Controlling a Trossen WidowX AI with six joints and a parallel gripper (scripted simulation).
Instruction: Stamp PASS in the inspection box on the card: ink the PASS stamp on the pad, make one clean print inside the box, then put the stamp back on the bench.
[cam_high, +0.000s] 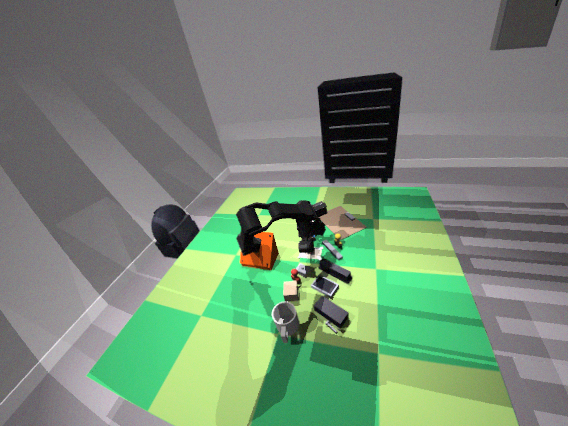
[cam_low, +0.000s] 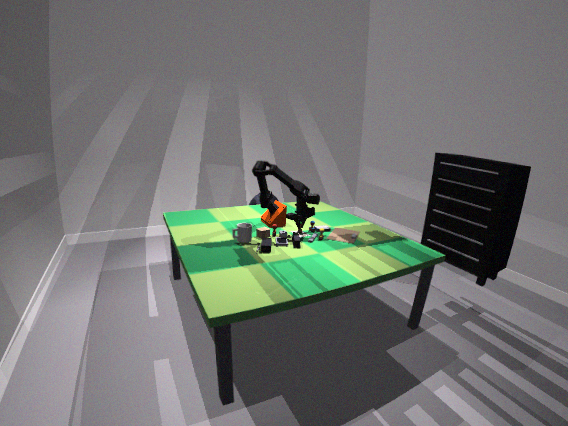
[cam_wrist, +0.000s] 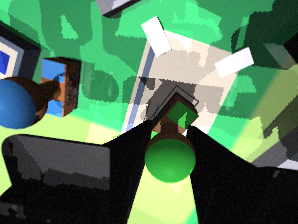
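Right now my gripper tip is 1 cm above the green-knobbed pass stamp. Also, from my gripper tip: blue-knobbed stamp 8 cm to the left, 2 cm behind, 1 cm below; then white card 3 cm below, 1 cm ahead; then grey bar 10 cm ahead, 4 cm to the left, 2 cm below.
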